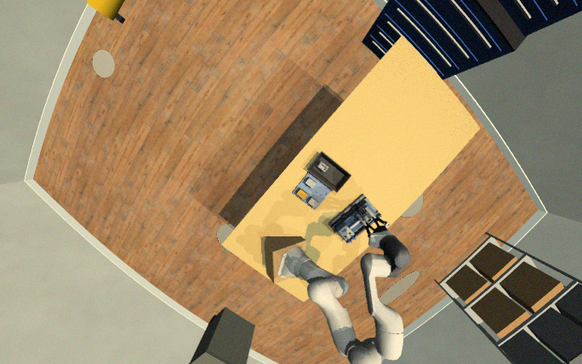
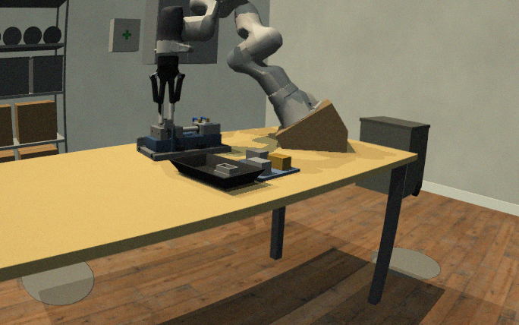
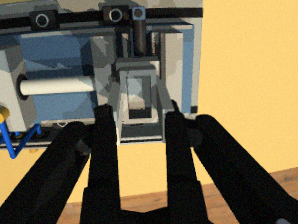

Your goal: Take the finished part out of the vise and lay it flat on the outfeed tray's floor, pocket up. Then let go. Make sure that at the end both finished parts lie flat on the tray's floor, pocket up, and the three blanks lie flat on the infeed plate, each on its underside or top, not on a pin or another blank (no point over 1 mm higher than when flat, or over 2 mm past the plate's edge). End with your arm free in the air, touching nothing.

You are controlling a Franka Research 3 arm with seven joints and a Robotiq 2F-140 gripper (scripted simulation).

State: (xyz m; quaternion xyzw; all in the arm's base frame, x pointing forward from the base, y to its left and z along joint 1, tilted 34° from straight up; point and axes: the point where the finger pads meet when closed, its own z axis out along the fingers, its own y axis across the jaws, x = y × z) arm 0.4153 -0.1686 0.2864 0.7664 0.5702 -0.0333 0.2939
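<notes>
My hand is 60 mm past the vise, 30 mm to the right of it and 100 mm above it. Round my hand: yellow block (50 mm behind, 420 mm to the left, 120 mm below).
</notes>
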